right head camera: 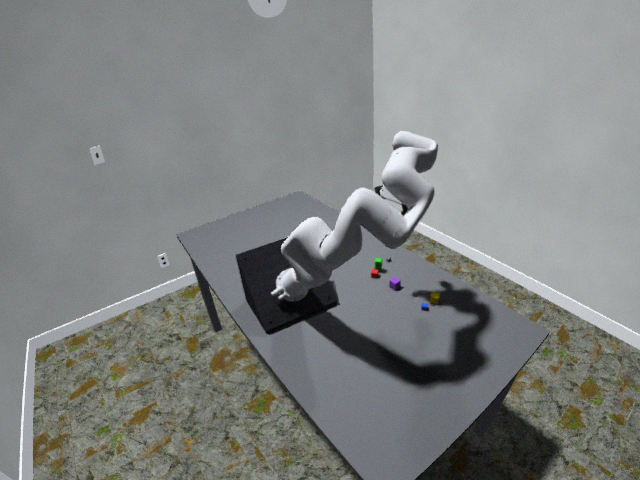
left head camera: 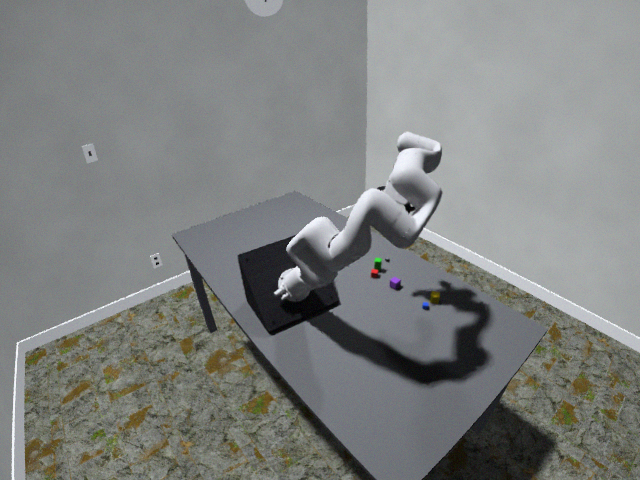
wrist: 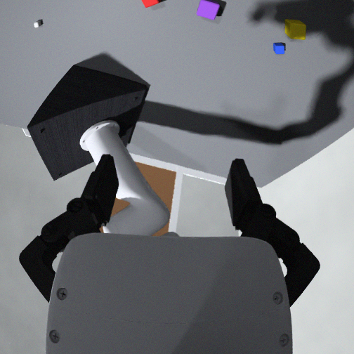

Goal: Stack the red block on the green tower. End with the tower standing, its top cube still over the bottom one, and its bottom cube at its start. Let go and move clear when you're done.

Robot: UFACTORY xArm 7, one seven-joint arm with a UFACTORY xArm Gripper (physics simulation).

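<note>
The green tower stands upright on the table, on the far side of the arm's base; it does not show in the wrist view. The red block sits on the table close beside the tower's foot; whether they touch is too small to tell. It is cut off by the top edge of the wrist view. My gripper is open and empty, raised high above the table. In both head views it is mostly hidden behind the arm.
A purple cube, a yellow cube and a small blue cube lie on the table. A tiny grey object lies behind the tower. Another small pale cube shows near the black base block.
</note>
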